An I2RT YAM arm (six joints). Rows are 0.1 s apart.
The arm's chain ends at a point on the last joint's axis. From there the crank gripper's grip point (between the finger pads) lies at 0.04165 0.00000 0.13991 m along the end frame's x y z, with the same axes.
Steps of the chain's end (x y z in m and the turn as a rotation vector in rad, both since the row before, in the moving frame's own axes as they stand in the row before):
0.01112 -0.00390 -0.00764 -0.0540 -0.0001 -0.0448
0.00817 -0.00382 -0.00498 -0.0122 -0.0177 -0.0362
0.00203 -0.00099 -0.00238 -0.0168 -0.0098 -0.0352
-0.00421 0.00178 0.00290 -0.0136 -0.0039 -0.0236
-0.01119 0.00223 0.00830 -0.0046 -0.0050 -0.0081
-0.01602 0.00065 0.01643 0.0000 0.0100 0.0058
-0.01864 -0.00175 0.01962 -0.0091 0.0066 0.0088
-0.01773 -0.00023 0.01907 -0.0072 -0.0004 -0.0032
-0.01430 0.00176 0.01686 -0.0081 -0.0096 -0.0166
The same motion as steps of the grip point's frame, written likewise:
0.01123 0.00178 -0.00779 -0.0540 -0.0001 -0.0448
0.00569 -0.00357 -0.00427 -0.0122 -0.0177 -0.0362
0.00067 -0.00008 -0.00199 -0.0168 -0.0098 -0.0352
-0.00475 0.00271 0.00306 -0.0136 -0.0039 -0.0236
-0.01189 0.00254 0.00851 -0.0046 -0.0050 -0.0081
-0.01462 0.00090 0.01601 0.0000 0.0100 0.0058
-0.01772 -0.00011 0.01933 -0.0091 0.0066 0.0088
-0.01778 0.00064 0.01908 -0.0072 -0.0004 -0.0032
-0.01564 0.00221 0.01725 -0.0081 -0.0096 -0.0166

